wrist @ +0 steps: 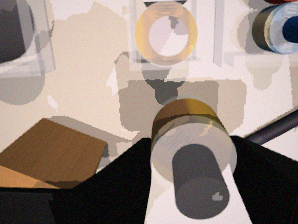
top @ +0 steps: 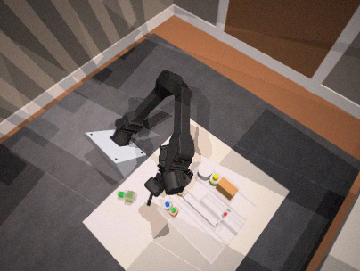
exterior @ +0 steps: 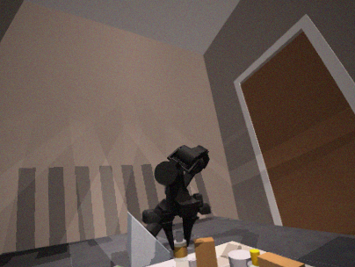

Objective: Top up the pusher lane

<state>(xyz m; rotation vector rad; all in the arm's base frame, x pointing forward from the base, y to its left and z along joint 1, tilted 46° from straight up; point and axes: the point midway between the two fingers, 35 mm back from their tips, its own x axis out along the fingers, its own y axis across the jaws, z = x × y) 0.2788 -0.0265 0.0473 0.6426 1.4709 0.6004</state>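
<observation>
My gripper tip is now 40 mm past the black rod, 60 mm to the left of it and 70 mm above it. From my gripper tip the other things lie so: yellow-lidded jar (120 mm ahead, 130 mm to the left, 40 mm below); grey round thing (70 mm ahead, 130 mm to the left, 50 mm below); green-lidded jar (100 mm behind, 150 mm to the right, 60 mm below).
</observation>
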